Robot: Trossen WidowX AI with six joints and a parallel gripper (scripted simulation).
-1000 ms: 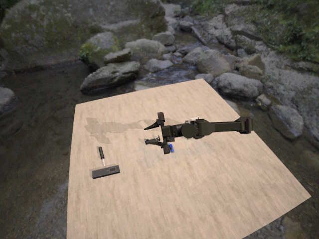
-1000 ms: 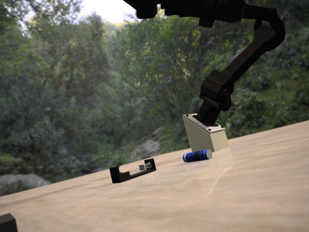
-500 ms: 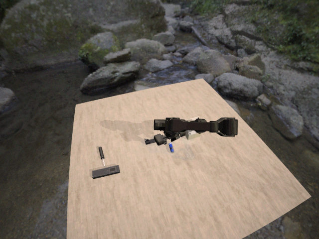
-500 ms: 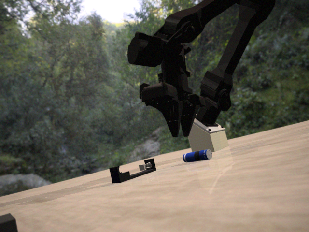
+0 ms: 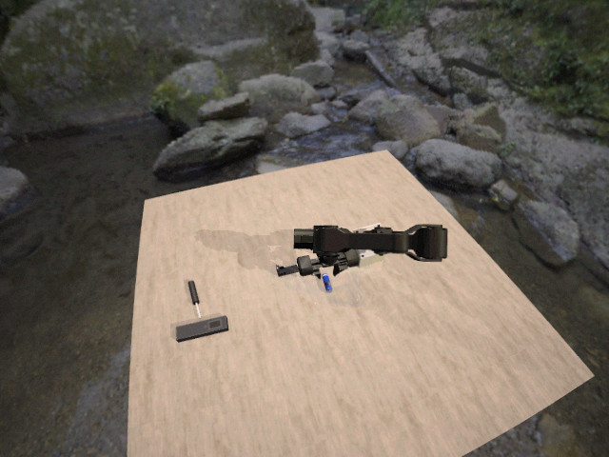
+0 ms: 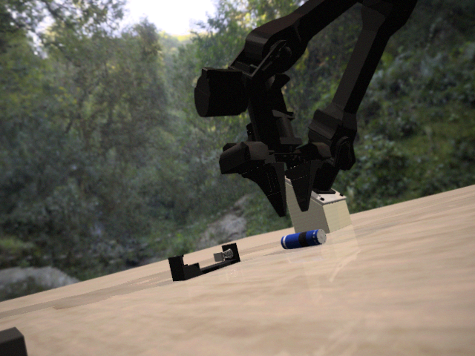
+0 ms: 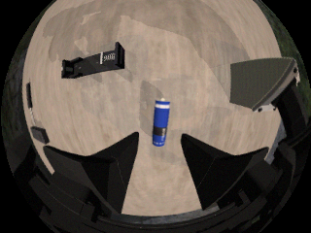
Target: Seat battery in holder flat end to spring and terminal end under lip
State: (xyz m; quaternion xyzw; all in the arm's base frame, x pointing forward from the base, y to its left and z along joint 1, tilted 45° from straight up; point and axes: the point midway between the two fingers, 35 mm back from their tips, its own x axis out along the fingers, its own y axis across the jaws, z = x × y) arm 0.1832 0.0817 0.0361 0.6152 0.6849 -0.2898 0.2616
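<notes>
Right now the blue battery is 40 mm below my gripper tip. Round my gripper tip: flat box: 420 mm ahead, 80 mm to the left, 30 mm below; then black screwdriver: 440 mm ahead, 20 mm to the right, 40 mm below.
</notes>
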